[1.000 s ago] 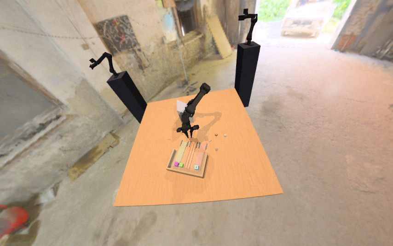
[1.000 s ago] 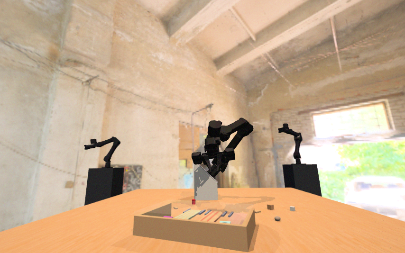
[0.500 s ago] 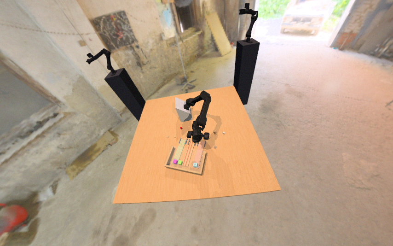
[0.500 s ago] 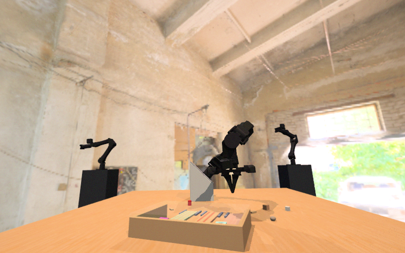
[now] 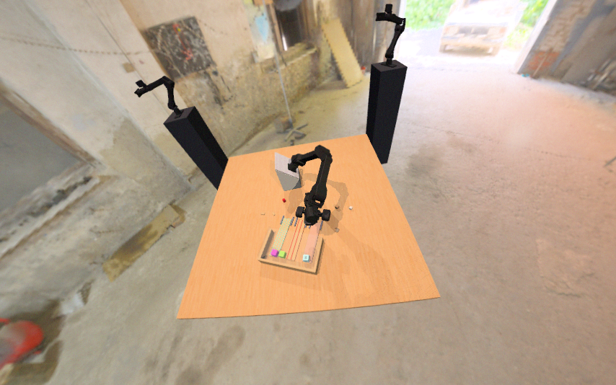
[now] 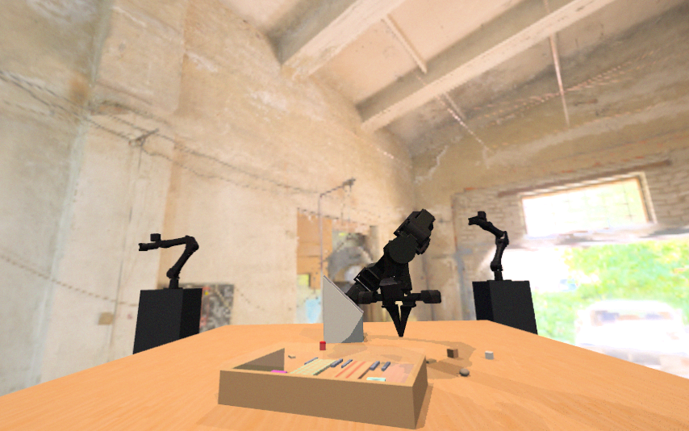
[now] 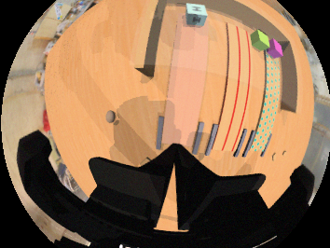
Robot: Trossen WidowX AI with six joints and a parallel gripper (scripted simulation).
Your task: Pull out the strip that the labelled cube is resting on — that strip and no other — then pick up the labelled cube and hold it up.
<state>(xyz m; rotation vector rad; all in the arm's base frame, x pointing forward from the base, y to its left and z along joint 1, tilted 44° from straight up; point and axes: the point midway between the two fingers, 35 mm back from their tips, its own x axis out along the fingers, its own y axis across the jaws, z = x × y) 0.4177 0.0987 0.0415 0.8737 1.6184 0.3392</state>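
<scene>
Now: gripper tip 11 cm past the brown block, 15 cm to the right of it and 6 cm above it. Also, from my gripper tip: red cylinder (24 cm behind, 19 cm to the right, 6 cm below); then dark pebble (5 cm ahead, 12 cm to the left, 6 cm below).
</scene>
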